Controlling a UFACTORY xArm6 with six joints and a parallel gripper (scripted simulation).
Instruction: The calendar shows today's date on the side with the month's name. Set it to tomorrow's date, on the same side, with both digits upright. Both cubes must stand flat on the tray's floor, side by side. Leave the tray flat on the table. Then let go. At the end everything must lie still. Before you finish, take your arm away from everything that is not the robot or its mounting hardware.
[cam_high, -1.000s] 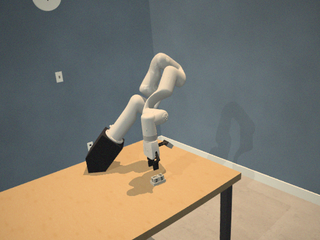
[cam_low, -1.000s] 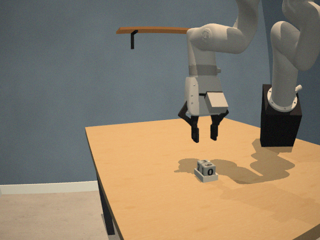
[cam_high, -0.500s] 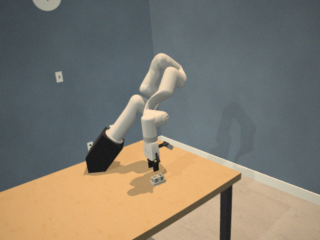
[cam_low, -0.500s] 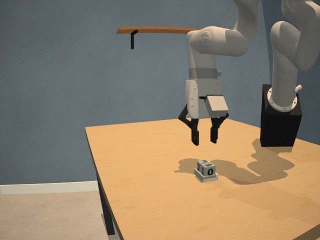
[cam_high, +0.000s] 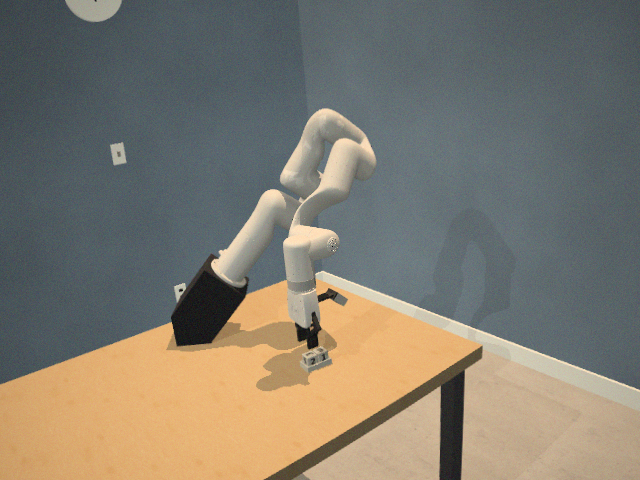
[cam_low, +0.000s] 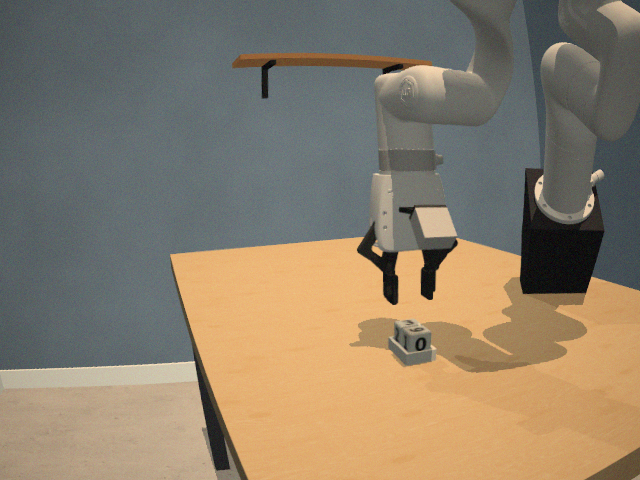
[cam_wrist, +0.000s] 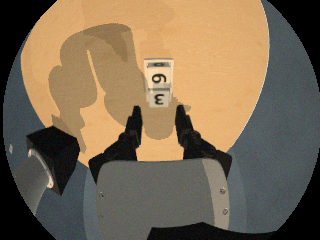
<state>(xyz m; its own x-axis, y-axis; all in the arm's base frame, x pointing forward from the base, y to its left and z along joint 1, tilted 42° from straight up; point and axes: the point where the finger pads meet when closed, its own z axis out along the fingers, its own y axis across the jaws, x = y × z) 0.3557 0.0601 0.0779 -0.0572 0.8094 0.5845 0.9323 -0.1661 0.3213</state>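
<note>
Now: the digit cube 7 cm below my hand and 3 cm to the left of it. Round my hand: grey tray (8 cm below, 2 cm to the left).
</note>
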